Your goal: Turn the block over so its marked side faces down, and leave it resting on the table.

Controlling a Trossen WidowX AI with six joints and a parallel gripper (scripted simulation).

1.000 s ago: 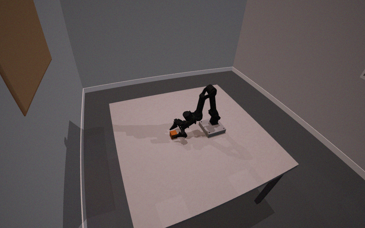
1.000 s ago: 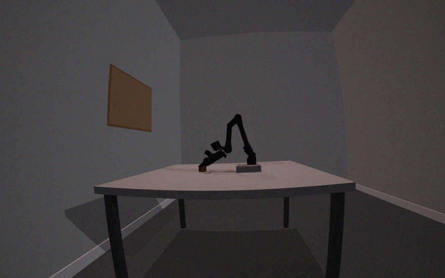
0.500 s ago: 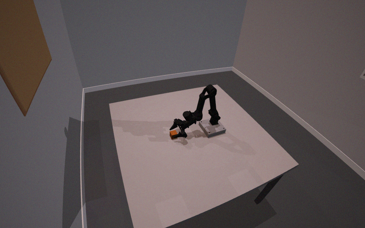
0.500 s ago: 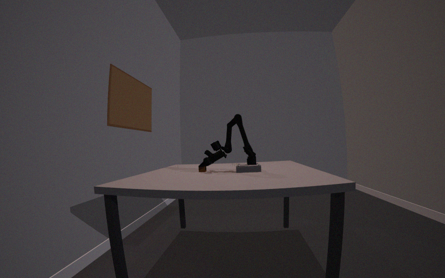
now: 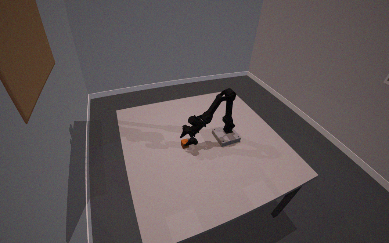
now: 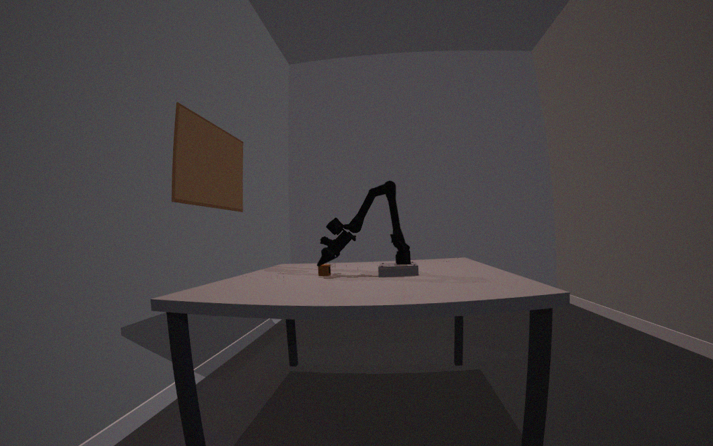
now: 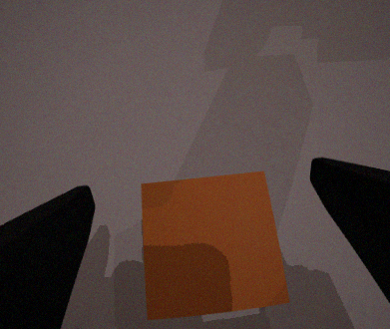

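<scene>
Right now my gripper tip is 3 cm past the orange block and 3 cm above it.
</scene>
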